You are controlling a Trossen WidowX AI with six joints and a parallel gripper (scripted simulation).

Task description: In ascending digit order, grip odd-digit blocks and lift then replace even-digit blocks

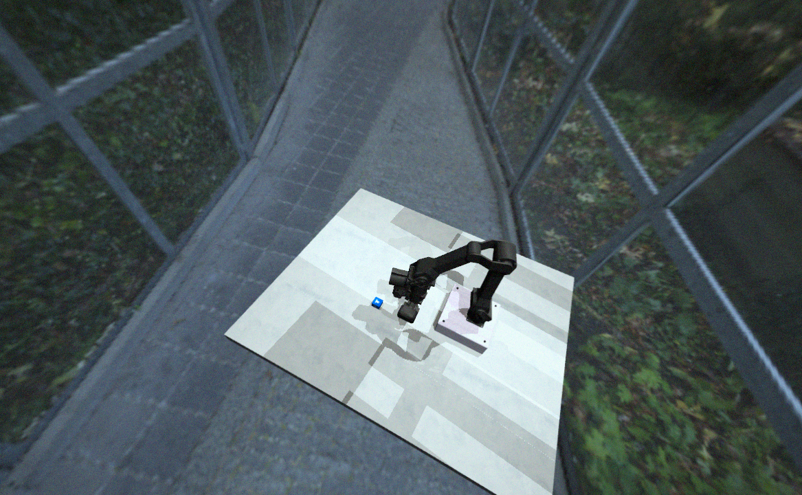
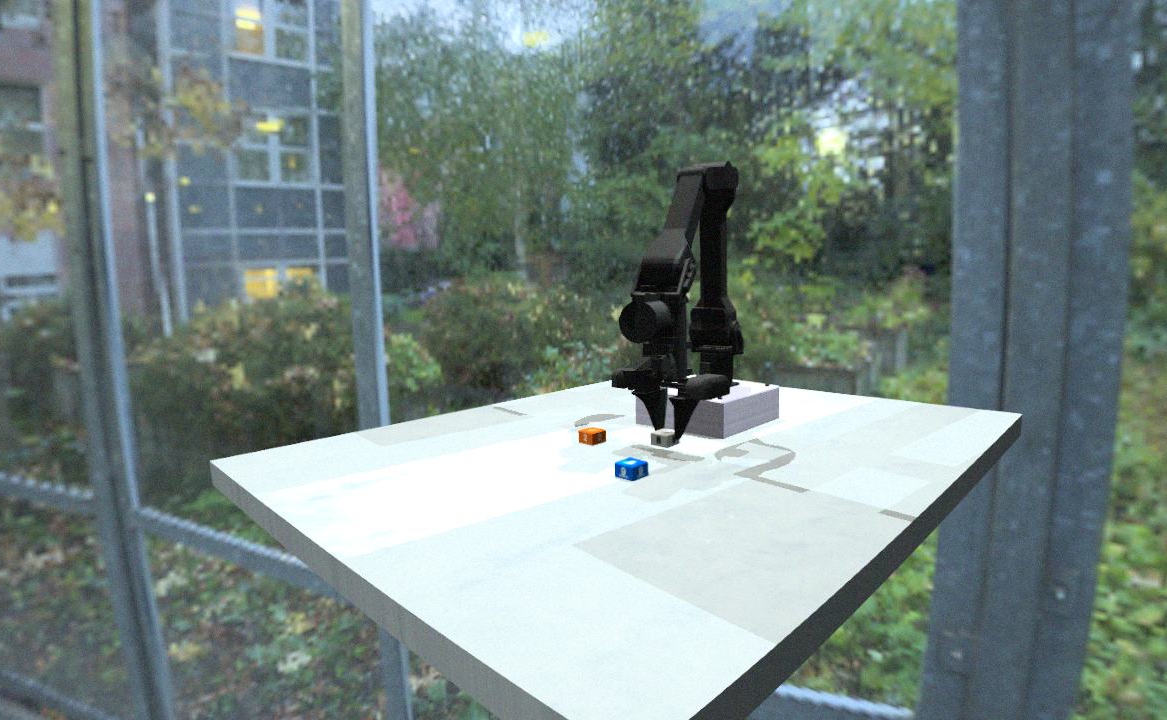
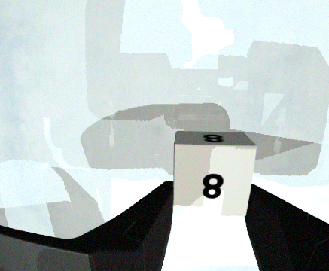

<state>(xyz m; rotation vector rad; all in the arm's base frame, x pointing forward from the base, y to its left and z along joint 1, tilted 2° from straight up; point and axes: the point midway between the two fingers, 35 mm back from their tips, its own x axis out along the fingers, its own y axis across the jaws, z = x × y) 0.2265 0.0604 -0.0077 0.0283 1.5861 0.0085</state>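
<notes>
Right now the blue block is 13 cm ahead of my gripper tip, 3 cm to the left of it and 1 cm below it. Round my gripper tip: white block: 1 cm ahead; then orange block: 13 cm to the right, 3 cm ahead, 1 cm below.
</notes>
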